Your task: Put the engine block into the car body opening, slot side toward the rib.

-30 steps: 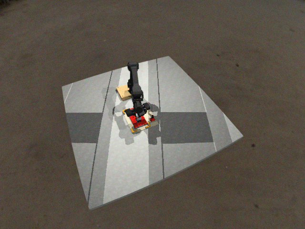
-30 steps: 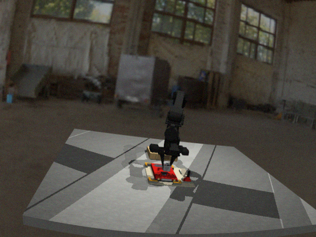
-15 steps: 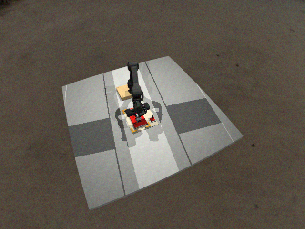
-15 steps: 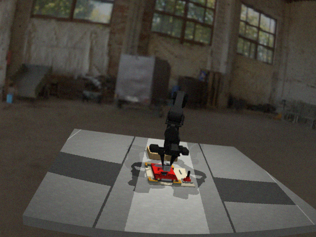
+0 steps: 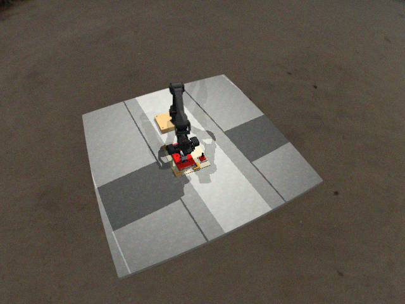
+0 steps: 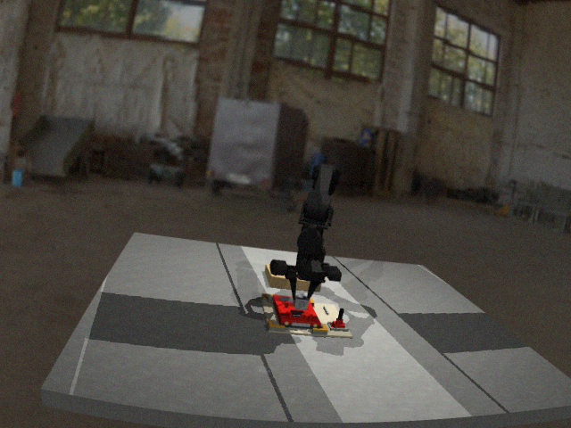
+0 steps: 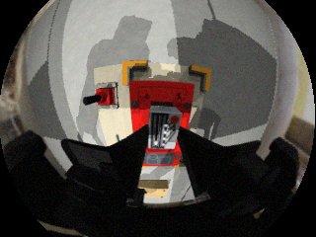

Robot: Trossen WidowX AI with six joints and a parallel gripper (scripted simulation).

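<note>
The engine block lies 10 mm below my gripper tip.
</note>
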